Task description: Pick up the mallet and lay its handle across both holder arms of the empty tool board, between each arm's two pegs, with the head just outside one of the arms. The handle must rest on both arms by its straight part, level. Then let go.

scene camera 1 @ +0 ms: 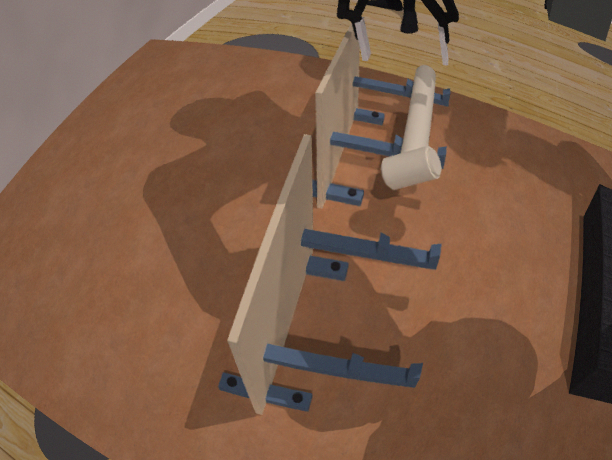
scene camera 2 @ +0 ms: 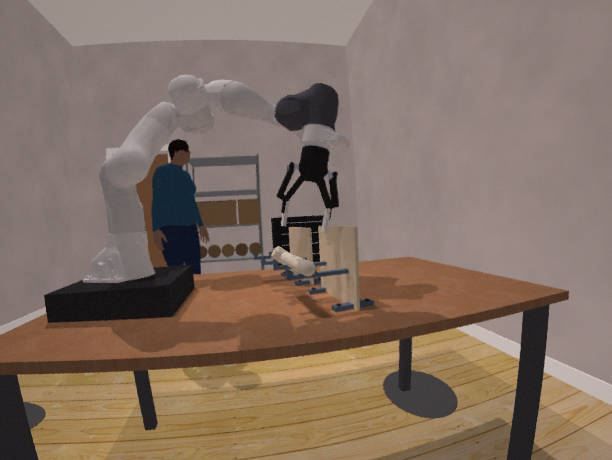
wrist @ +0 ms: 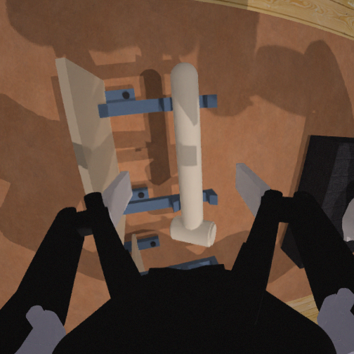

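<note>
The cream mallet [scene camera 1: 419,115] [scene camera 2: 295,261] [wrist: 189,150] lies with its straight handle across both blue arms [scene camera 1: 375,143] [wrist: 135,106] of one tool board [scene camera 1: 337,90] [scene camera 2: 340,260] [wrist: 95,140]. In the wrist view the handle passes between the two pegs of each arm. The mallet's head [scene camera 1: 411,168] [wrist: 193,231] is just outside one arm, on the side toward the other board. The handle looks about level; its exact contact with the arms is partly hidden. My gripper [scene camera 1: 405,57] [scene camera 2: 304,225] [wrist: 182,179] is open and empty above the handle, its fingers apart from it.
A second tool board [scene camera 1: 280,280] [scene camera 2: 300,242] with two bare blue arms stands in line with the first. The black robot base block [scene camera 1: 592,300] [scene camera 2: 120,300] [wrist: 325,185] stands on the brown table [scene camera 1: 75,250] [scene camera 2: 240,350]. A person [scene camera 2: 175,200] and a shelf unit [scene camera 2: 225,161] are behind.
</note>
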